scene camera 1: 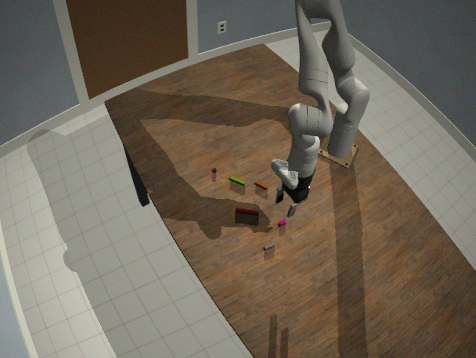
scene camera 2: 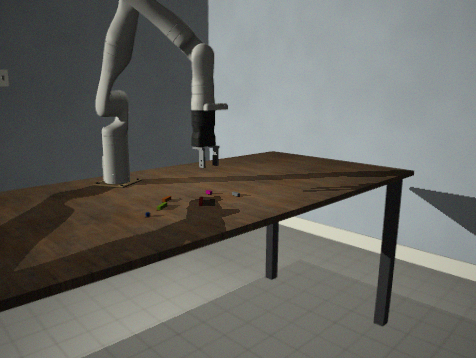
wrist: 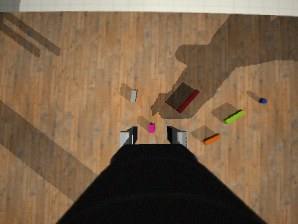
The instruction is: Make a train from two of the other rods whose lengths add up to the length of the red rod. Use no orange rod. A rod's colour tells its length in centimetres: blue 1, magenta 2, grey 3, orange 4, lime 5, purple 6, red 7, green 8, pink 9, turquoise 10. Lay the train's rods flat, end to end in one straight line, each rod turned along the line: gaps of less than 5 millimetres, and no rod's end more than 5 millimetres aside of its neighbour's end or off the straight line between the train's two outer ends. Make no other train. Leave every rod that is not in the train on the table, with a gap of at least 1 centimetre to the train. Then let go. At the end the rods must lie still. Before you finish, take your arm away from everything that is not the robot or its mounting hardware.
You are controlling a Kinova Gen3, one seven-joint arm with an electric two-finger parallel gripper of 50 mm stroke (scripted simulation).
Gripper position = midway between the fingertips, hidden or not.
Note:
I see my gripper (scene camera 2: pixel 209 166).
My gripper is seen too in the wrist view (wrist: pixel 152 132).

